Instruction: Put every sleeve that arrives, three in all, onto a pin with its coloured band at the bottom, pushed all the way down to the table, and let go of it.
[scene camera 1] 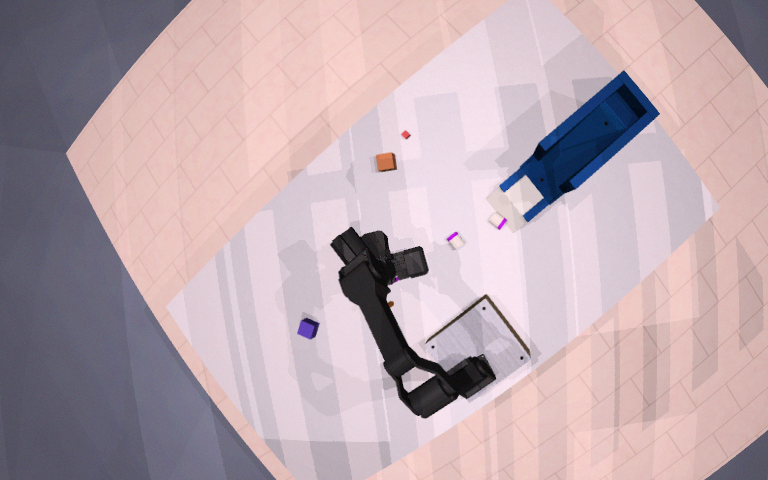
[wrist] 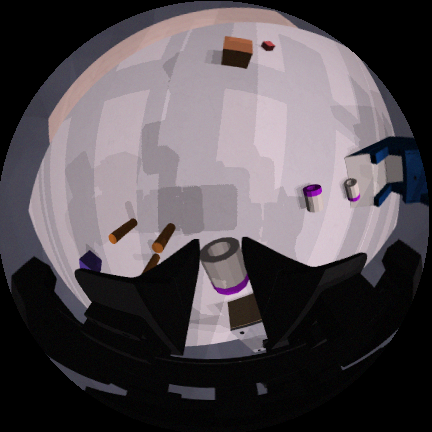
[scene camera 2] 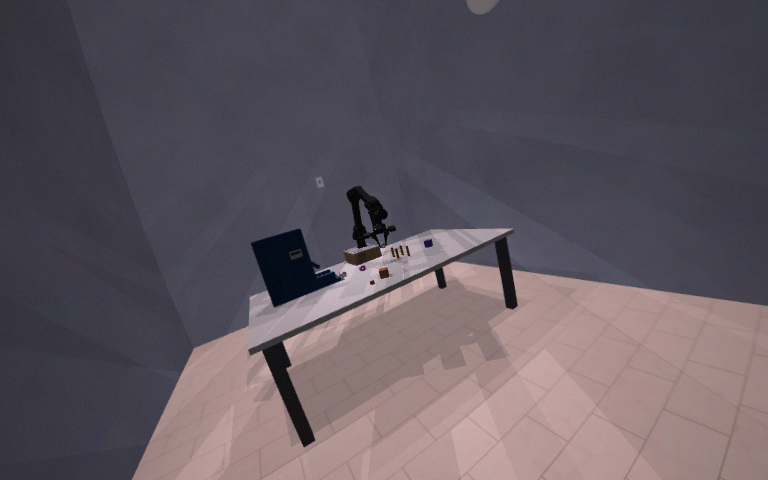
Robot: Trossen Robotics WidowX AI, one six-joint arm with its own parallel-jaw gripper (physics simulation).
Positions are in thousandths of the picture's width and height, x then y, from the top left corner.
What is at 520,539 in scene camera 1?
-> My gripper.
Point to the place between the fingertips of my gripper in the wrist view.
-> At 510,564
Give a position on an orange-brown block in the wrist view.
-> At 547,119
